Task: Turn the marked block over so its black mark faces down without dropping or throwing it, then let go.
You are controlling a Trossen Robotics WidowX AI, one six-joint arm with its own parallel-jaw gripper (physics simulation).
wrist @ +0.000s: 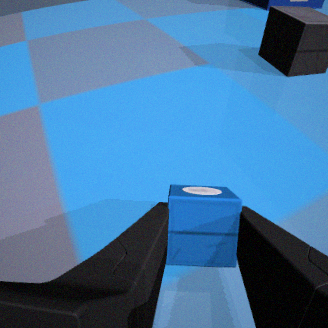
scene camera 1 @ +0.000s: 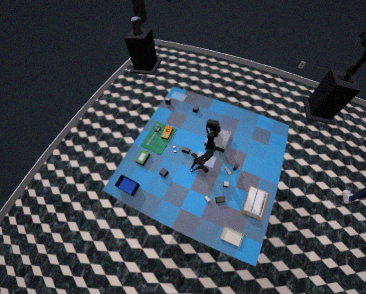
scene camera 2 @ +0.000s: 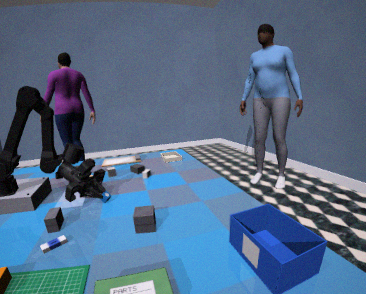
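The marked block is a small blue cube with a thin dark line around its sides. A white disc shows on its upper face in the wrist view, foreshortened. The black mark does not show; the block's underside and far side are hidden. My gripper is shut on the block, one black finger on each side. The fingers slant down and forward, and the block is held at their tips, low over the blue and grey mat. I cannot tell whether it touches the mat.
A dark cube stands ahead and right in the wrist view. Another dark block and a white-and-blue piece lie nearer the arm. An open blue bin stands at the mat's edge.
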